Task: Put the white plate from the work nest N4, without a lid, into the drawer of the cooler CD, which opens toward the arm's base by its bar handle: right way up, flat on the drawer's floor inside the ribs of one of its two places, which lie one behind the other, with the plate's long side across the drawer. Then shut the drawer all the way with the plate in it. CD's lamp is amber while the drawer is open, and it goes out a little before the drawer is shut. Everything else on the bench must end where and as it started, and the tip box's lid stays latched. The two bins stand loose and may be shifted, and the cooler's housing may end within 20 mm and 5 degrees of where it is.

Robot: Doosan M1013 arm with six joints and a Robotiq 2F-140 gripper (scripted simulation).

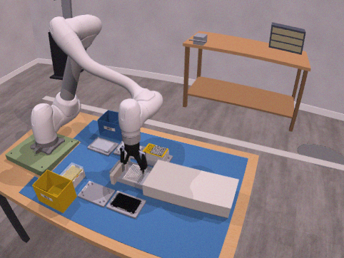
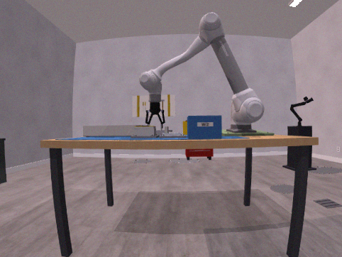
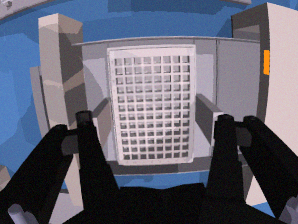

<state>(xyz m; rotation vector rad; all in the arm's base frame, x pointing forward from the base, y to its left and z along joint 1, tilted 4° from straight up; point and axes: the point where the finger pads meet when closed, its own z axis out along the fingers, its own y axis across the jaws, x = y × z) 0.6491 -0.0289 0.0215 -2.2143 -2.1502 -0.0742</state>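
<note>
Right now the white plate is 20 mm below my hand. The rest, counted from my hand: cooler CD 170 mm ahead, 20 mm below; drawer 40 mm ahead, 30 mm below; black plate 190 mm to the right, 40 mm ahead, 30 mm below.
</note>
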